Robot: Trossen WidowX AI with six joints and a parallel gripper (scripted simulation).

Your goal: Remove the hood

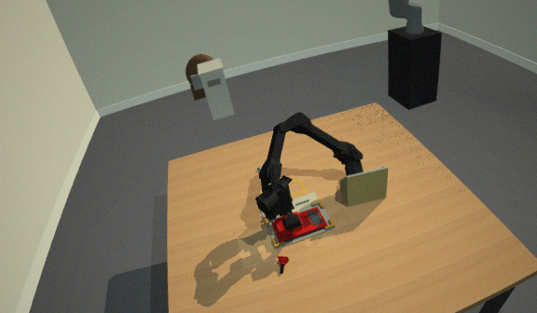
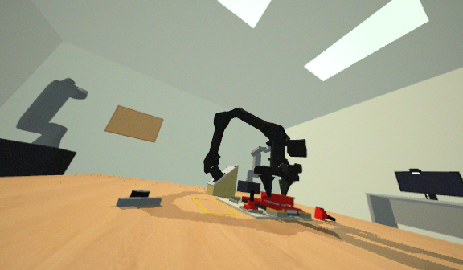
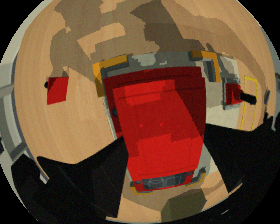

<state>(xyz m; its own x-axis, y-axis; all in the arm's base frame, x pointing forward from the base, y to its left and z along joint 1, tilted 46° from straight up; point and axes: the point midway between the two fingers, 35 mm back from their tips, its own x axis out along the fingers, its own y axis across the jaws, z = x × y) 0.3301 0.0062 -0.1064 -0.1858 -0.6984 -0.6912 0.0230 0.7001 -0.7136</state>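
The grey baseplate is 4 cm behind my gripper tip, 3 cm to the right of it and 3 cm below it. Also, from my gripper tip: grey bar 41 cm to the right, 4 cm below, 1 cm behind; then black wheel 42 cm to the right, 8 cm behind, 3 cm below.
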